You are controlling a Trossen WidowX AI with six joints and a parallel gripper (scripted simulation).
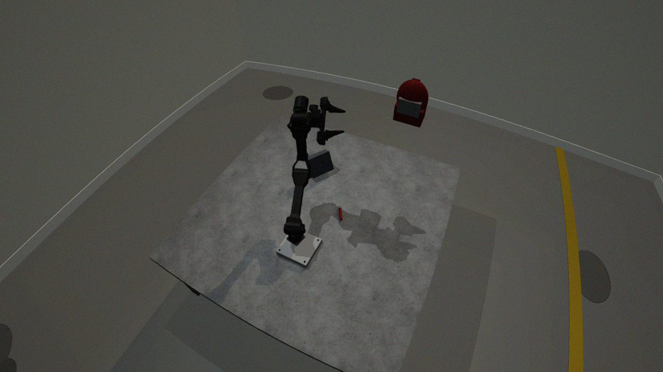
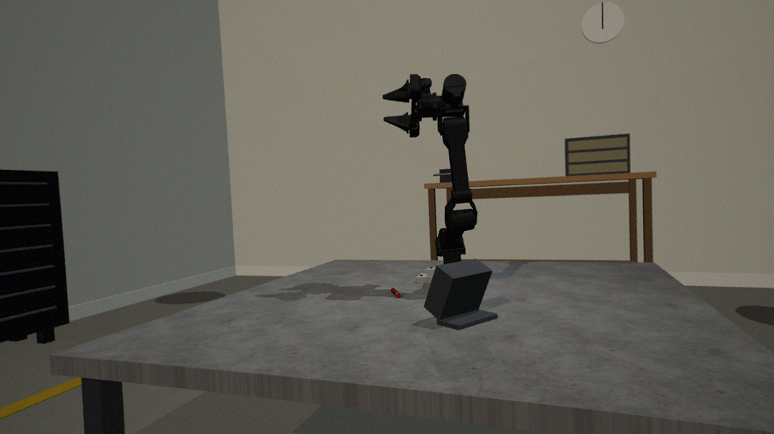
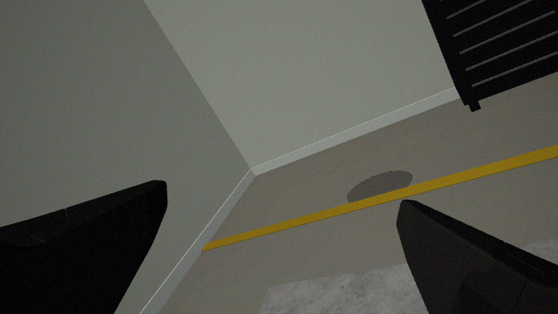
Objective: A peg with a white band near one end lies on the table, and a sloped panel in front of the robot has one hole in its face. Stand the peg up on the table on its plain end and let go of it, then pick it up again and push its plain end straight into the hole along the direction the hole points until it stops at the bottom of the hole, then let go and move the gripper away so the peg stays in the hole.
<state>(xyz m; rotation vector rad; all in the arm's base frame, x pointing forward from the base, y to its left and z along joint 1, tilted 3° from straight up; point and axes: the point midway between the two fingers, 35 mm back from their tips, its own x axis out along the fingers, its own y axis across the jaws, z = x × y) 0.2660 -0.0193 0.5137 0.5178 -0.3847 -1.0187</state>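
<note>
The red peg is 4 cm behind my gripper tip and 52 cm below it. The rest, counted from my gripper tip: grey sloped panel 13 cm ahead, 25 cm to the left, 46 cm below.
</note>
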